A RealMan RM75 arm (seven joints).
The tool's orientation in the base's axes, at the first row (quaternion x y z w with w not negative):
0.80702 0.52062 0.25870 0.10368
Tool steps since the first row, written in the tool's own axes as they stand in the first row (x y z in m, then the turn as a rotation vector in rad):
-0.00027 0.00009 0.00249 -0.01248 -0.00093 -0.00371
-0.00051 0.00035 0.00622 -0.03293 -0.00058 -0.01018
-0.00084 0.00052 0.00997 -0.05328 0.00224 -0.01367
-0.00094 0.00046 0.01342 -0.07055 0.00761 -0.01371
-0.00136 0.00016 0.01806 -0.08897 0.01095 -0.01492
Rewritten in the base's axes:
0.00129 -0.00003 -0.00215 -0.00673 -0.01113 -0.00114
0.00338 0.00003 -0.00526 -0.01648 -0.03022 -0.00185
0.00538 0.00004 -0.00845 -0.02269 -0.05000 -0.00397
0.00711 0.00033 -0.01143 -0.02408 -0.06779 -0.00694
0.00918 0.00056 -0.01561 -0.02806 -0.08584 -0.01016

